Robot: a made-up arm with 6 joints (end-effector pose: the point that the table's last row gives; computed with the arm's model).
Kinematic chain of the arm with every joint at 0, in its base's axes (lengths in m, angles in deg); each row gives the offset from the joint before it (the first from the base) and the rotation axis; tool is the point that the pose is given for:
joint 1: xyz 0 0 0.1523 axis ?
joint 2: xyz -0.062 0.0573 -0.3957 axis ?
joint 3: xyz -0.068 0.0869 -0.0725 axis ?
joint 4: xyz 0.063 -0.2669 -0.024 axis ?
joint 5: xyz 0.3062 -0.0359 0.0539 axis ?
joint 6: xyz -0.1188 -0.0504 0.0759 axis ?
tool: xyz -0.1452 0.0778 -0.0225
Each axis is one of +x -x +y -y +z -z.
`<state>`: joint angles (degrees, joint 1 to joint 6).
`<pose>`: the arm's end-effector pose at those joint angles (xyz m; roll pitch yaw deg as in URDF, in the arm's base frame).
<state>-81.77 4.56 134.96 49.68 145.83 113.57</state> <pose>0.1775 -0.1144 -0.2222 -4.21 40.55 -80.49</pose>
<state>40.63 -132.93 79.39 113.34 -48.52 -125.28</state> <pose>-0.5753 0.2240 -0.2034 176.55 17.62 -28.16</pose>
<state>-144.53 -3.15 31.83 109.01 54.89 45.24</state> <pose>0.1446 -0.1947 0.5364 79.92 24.93 116.85</pose>
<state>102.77 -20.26 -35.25 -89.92 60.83 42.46</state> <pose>-0.5277 -0.1044 0.1792 -55.62 -11.59 -117.65</pose>
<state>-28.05 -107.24 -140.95 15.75 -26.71 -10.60</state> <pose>-0.0305 -0.2052 -0.0374 -81.25 27.48 -167.45</pose>
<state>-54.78 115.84 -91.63 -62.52 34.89 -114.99</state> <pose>0.2357 0.4651 -0.4691 -110.06 -55.07 -84.37</pose>
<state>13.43 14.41 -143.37 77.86 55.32 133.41</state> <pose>-0.5426 0.0612 -0.4492 -66.18 33.56 -48.39</pose>
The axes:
joint 1: +y
joint 2: +x
joint 3: -y
joint 4: -x
joint 5: -y
joint 6: -z

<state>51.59 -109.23 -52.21 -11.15 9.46 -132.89</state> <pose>0.1260 -0.0668 0.1748 125.02 14.14 163.49</pose>
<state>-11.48 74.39 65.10 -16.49 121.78 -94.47</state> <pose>0.3777 -0.2523 -0.4786 104.36 -66.64 159.72</pose>
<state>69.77 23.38 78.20 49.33 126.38 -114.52</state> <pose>-0.2798 -0.4518 0.2176 -158.74 54.78 30.15</pose>
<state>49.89 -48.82 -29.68 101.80 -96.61 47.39</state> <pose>-0.3946 -0.2469 -0.4214 148.79 -17.80 15.58</pose>
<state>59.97 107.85 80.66 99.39 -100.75 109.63</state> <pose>-0.5536 -0.2167 -0.1588 173.04 -69.40 -104.21</pose>
